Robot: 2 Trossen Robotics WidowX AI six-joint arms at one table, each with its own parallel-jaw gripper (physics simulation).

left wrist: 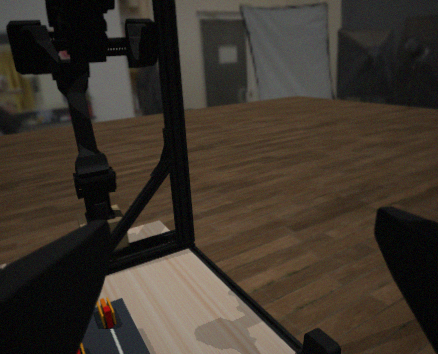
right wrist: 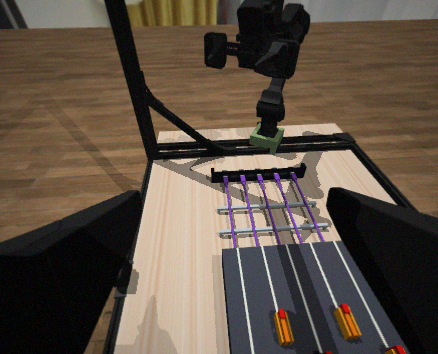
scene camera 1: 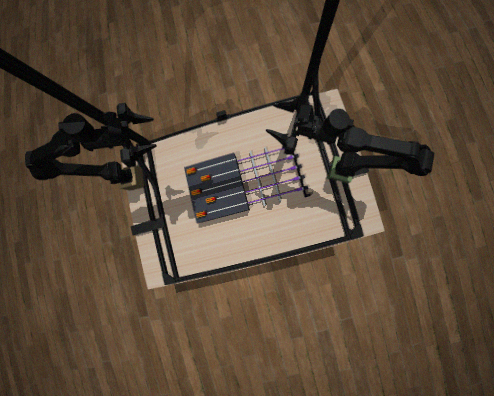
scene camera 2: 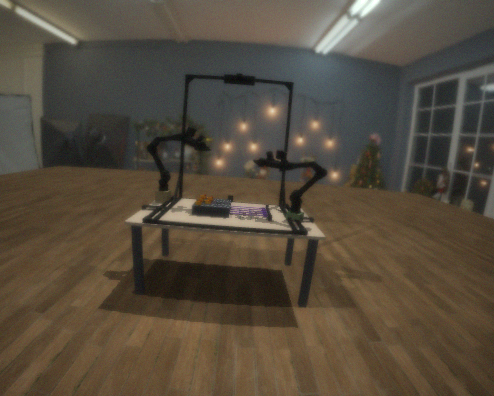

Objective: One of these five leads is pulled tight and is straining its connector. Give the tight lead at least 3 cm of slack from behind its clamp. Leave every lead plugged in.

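Where they show: left gripper, between the fingertips: (left wrist: 242,226) (right wrist: 230,64) (scene camera 1: 269,117) (scene camera 2: 256,160); right gripper, between the fingertips: (left wrist: 100,65) (right wrist: 234,198) (scene camera 1: 155,132) (scene camera 2: 209,150); left arm's base, origin of its link: (right wrist: 267,131) (scene camera 1: 343,168) (scene camera 2: 295,212); right arm's base, origin of its link: (left wrist: 100,215) (scene camera 1: 126,176) (scene camera 2: 163,190).
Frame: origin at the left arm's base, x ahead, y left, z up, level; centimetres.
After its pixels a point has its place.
Several purple leads (scene camera 1: 270,172) @[x 31.2, y 9.6, z -3.7 cm] (scene camera 2: 248,212) @[x 29.1, y 15.6, z -3.1 cm] (right wrist: 252,220) @[x 37.8, y 8.4, z -2.9 cm] run from the black connector strip (scene camera 1: 301,175) (right wrist: 252,175) to a dark board (scene camera 1: 232,200) @[x 44.7, y 27.6, z 0.9 cm] (right wrist: 262,300) @[x 56.5, y 16.8, z 0.9 cm], where white lines continue to orange clamps with red tops (scene camera 1: 210,200) @[x 54.0, y 30.4, z 3.2 cm] (left wrist: 106,314) @[x 65.2, y 18.7, z 3.5 cm] (right wrist: 283,327) @[x 59.7, y 21.0, z 3.3 cm]. The leads look plugged in; which is tight cannot be told. My left gripper (scene camera 1: 272,118) @[x 35.0, y 0.0, z 32.5 cm] (scene camera 2: 256,162) @[x 35.0, y 0.0, z 32.5 cm] (left wrist: 242,226) @[x 35.0, y 0.0, z 32.5 cm] is open and empty, high above the table near the strip's upper end in scene camera 1. My right gripper (scene camera 1: 153,132) @[x 67.3, y 14.5, z 37.5 cm] (scene camera 2: 208,147) @[x 67.3, y 14.5, z 37.5 cm] (right wrist: 234,198) @[x 67.3, y 14.5, z 37.5 cm] is open and empty, high, left of the board.
Two grey rails (right wrist: 242,231) @[x 41.5, y 7.2, z -3.8 cm] cross under the leads between strip and board. A black frame (scene camera 1: 255,259) @[x 27.1, y 51.7, z -3.9 cm] surrounds the work area on the pale table (scene camera 1: 215,250) @[x 47.2, y 53.4, z -5.7 cm], with tall posts (scene camera 2: 185,130) @[x 97.8, y 11.6, z 51.9 cm] (left wrist: 176,125) @[x 98.4, y 10.6, z 24.4 cm] beside the arms. A small black block (scene camera 1: 221,116) @[x 62.4, y -11.0, z -1.2 cm] sits on the frame's upper edge.
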